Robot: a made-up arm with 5 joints.
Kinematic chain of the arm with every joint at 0, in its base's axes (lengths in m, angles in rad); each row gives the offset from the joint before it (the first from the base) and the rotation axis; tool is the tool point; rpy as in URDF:
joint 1: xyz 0.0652 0 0.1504 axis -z
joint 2: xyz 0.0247 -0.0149 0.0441 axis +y
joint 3: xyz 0.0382 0 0.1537 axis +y
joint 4: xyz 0.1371 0 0.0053 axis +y
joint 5: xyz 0.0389 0.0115 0 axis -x
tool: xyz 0 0 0 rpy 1.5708 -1.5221 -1.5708
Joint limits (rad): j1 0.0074..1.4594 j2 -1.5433..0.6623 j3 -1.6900..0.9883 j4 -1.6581..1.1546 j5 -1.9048..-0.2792
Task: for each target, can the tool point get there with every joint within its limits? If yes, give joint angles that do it. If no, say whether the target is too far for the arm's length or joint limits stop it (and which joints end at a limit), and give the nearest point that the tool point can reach.
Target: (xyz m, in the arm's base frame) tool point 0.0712 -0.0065 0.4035
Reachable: yes | joints 0.4267 -1.2800 0.4576 0.1477 -0.5844
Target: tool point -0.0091 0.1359 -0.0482
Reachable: no: joint limits stop it (at a limit: joint 2, joint 3, joint 4) | nearest point -0.0581 0.2255 0.1808 | short by 0.251 m
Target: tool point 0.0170 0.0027 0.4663
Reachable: yes | joints 0.1257 -1.1100 -0.1186 -0.1662 -1.5301
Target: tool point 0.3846 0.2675 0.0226
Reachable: no: too far | nearest point 0.3077 -0.0052 0.1428 | short by 0.308 m
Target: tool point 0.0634 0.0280 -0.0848
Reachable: no: joint limits stop it (at a limit: joint 1, joint 2, joint 3) | nearest point 0.1887 -0.0043 0.1219 | short by 0.244 m
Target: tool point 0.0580 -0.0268 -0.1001
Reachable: no: joint limits stop it (at a limit: joint 1, joint 2, joint 3) | nearest point 0.0760 -0.1270 0.1198 | short by 0.242 m
